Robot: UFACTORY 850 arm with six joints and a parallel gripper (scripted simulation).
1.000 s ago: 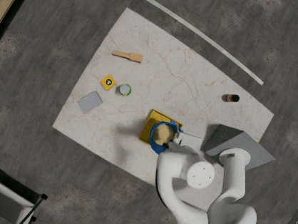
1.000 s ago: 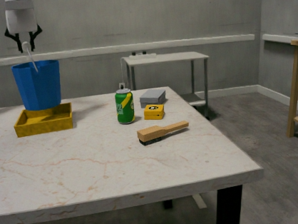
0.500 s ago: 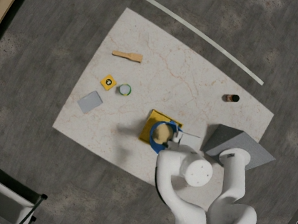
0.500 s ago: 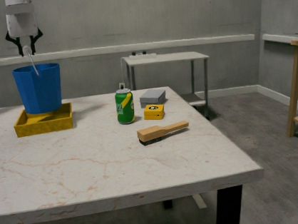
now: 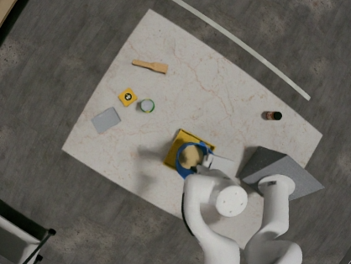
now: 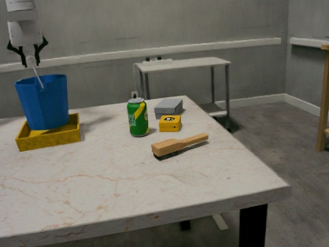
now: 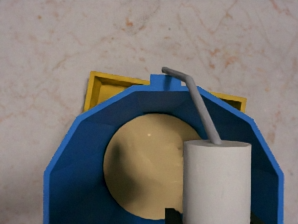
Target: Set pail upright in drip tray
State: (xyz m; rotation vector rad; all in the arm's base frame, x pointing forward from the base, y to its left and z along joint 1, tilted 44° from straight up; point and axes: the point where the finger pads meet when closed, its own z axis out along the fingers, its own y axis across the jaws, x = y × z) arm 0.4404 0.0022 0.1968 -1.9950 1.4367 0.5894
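Right now the blue pail is 1 cm ahead of my hand and 9 cm below it. From my hand the other things lie so: yellow drip tray (2 cm ahead, 1 cm to the left, 27 cm below); white grip (1 cm ahead, 3 cm below); green can (34 cm ahead, 7 cm to the right, 22 cm below).
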